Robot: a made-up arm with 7 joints. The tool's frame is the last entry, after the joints. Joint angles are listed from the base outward. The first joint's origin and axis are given. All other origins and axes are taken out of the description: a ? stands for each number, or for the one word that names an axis. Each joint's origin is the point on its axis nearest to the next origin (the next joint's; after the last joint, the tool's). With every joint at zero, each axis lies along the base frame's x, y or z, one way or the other. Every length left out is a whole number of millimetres.
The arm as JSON. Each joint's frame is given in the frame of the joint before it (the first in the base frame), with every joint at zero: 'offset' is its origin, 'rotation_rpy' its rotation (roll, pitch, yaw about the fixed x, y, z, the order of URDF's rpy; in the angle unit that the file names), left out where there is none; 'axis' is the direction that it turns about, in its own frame. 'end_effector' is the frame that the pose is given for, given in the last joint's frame.
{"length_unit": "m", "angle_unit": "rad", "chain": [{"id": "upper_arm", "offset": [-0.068, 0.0, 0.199], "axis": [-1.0, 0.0, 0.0]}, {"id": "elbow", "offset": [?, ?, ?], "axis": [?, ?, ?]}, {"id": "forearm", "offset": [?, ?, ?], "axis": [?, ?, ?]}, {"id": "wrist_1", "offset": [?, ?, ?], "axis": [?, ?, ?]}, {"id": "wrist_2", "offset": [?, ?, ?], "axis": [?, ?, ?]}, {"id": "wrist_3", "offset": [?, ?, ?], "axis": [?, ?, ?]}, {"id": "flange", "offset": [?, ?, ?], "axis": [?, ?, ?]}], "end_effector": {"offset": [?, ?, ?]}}
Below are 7 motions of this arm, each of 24 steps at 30 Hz.
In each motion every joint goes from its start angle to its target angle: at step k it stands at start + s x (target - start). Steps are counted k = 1, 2, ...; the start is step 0. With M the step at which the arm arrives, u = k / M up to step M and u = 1 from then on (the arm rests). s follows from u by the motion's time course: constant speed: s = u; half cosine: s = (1 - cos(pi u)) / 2; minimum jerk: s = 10 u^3 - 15 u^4 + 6 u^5.
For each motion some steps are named. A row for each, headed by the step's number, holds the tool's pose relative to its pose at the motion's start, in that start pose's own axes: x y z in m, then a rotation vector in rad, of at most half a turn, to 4 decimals.
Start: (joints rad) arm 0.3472 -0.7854 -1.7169 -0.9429 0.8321 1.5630 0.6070
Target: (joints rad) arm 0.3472 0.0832 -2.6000 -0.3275 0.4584 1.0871 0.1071
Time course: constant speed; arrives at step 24
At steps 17, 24:
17: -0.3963 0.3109 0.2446 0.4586 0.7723 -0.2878
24: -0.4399 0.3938 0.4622 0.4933 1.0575 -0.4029

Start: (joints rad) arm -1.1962 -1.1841 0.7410 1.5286 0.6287 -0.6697 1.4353
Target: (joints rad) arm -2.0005 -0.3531 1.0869 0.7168 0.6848 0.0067 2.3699
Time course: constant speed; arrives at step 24
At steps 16, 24:
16: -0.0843 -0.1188 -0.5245 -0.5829 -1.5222 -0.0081
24: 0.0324 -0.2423 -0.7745 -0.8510 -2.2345 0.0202

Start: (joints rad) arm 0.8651 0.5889 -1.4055 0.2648 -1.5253 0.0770 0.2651
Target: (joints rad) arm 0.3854 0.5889 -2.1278 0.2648 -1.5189 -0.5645 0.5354
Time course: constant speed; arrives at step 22
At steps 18, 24:
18: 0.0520 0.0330 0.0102 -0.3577 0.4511 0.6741
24: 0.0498 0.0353 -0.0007 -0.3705 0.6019 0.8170

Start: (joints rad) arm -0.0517 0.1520 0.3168 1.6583 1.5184 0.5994 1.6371
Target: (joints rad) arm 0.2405 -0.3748 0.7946 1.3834 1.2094 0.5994 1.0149
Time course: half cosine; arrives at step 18
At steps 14, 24:
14: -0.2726 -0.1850 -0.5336 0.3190 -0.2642 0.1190
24: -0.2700 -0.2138 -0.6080 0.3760 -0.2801 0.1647

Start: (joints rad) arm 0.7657 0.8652 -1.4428 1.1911 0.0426 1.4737 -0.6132
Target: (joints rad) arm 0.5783 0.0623 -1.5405 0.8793 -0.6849 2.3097 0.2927
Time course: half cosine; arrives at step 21
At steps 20, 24:
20: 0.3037 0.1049 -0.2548 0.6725 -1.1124 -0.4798
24: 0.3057 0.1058 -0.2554 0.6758 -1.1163 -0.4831

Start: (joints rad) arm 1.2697 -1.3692 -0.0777 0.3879 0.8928 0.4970 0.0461
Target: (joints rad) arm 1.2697 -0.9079 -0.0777 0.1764 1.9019 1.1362 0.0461
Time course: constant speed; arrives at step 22
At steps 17, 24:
17: -0.0437 0.0248 0.2072 -0.1964 0.4298 -0.3247
24: -0.0296 0.0248 0.2832 -0.3118 0.5093 -0.3881

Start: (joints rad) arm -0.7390 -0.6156 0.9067 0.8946 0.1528 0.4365 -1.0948
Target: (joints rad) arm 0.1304 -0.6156 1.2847 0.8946 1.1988 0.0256 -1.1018
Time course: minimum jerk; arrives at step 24
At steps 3, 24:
3: -0.0096 -0.0088 0.0003 -0.0178 0.0186 -0.0101
24: -0.6069 -0.2167 0.3400 -0.7958 1.3749 -0.5945

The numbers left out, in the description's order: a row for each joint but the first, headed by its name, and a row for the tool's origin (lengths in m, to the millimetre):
elbow: xyz 0.0 -0.215 0.072, axis 0.0 -1.0 0.0
forearm: xyz 0.033 0.0 -0.302, axis 0.0 0.0 1.0
wrist_1: xyz -0.266 0.082 0.0, axis -1.0 0.0 0.0
wrist_2: xyz 0.0 0.171 0.091, axis 0.0 1.0 0.0
wrist_3: xyz -0.169 0.0 -0.241, axis 0.0 0.0 -1.0
flange: xyz -0.03 -0.204 0.0, axis 0.0 -1.0 0.0
tool: xyz 0.029 0.0 0.026

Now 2 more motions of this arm.
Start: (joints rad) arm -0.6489 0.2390 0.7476 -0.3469 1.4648 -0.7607 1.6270
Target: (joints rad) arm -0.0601 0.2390 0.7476 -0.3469 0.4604 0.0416 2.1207
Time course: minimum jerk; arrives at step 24
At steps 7, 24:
7: -0.0081 0.0199 0.0409 -0.1779 -0.1365 0.0838
24: -0.0623 0.1663 0.1930 -0.9647 -0.9083 0.7871

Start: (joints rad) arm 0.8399 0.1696 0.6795 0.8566 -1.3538 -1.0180 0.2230
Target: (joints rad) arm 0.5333 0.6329 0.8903 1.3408 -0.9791 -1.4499 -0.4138
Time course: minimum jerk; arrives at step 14
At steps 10, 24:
10: -0.0457 0.1357 -0.2011 -0.2175 1.0178 0.7102
24: -0.0734 0.1500 -0.2385 -0.2645 1.2223 0.8108

